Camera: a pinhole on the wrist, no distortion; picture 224 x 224 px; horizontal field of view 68.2 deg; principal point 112.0 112.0 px. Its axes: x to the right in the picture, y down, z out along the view. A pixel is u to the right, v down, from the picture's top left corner.
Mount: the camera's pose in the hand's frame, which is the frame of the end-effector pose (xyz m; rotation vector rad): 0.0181 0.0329 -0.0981 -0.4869 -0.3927 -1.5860
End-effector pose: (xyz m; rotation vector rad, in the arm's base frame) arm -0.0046 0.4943 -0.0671 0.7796 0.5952 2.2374
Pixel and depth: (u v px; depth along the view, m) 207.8 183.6 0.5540
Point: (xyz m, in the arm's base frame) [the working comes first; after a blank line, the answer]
In the camera's frame: 0.3208 0.2398 0.5540

0.1708 0.7781 0.4362
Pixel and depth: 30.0 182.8 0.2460
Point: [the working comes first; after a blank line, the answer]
In the camera's frame: -0.1219 0.1053 0.2460

-0.1787 0.4378 0.1696
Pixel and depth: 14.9 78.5 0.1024
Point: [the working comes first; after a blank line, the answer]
In the camera's frame: -0.0601 -0.0207 0.1024

-0.1003 0.3997 -0.0113
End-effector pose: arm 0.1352 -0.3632 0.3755 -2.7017 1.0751 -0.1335
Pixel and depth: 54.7 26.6 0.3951
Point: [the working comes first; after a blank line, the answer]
In the camera's frame: -0.1369 -0.2040 0.3951

-0.1928 -0.4906 0.1171
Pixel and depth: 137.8 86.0 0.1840
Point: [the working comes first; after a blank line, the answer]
In the camera's frame: 0.0287 -0.0289 0.1840

0.0772 -0.4267 0.2772
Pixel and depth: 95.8 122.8 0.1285
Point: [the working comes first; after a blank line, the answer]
In the camera's frame: -0.0126 0.0084 0.1285

0.0886 -0.4653 0.3446
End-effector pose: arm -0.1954 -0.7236 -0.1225 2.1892 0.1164 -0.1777
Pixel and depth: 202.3 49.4 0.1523
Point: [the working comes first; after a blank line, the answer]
In the camera's frame: 0.0831 -0.0576 0.1523

-0.2262 -0.8142 -0.1244
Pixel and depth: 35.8 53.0 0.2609
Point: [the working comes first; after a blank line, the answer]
In the camera's frame: -0.1202 -0.0931 0.2609

-0.2091 -0.9385 0.0722
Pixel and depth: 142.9 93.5 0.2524
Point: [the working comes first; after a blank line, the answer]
In the camera's frame: 0.0471 -0.0282 0.2524

-0.1821 -0.9132 -0.1036
